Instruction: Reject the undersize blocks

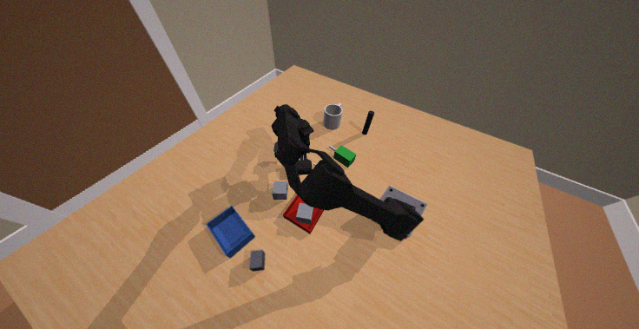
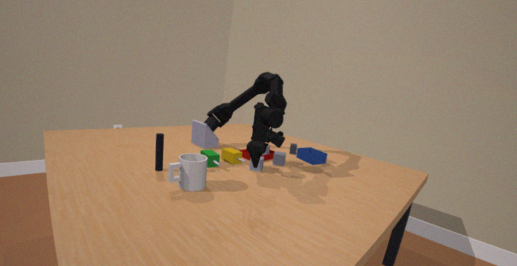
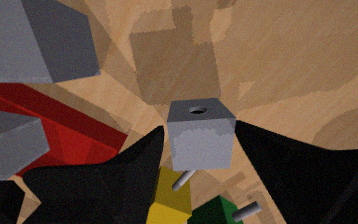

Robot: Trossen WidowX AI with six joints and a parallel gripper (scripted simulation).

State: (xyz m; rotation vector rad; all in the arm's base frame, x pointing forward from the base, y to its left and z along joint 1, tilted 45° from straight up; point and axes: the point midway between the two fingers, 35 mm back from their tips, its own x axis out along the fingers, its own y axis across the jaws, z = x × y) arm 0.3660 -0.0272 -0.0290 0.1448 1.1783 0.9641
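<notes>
My gripper tip is right at the steel block. Round my gripper tip: red reject tray 100 mm behind, 130 mm to the left, 10 mm below; yellow gauge 90 mm behind, 20 mm to the right; green gauge 100 mm behind, 120 mm to the right.
</notes>
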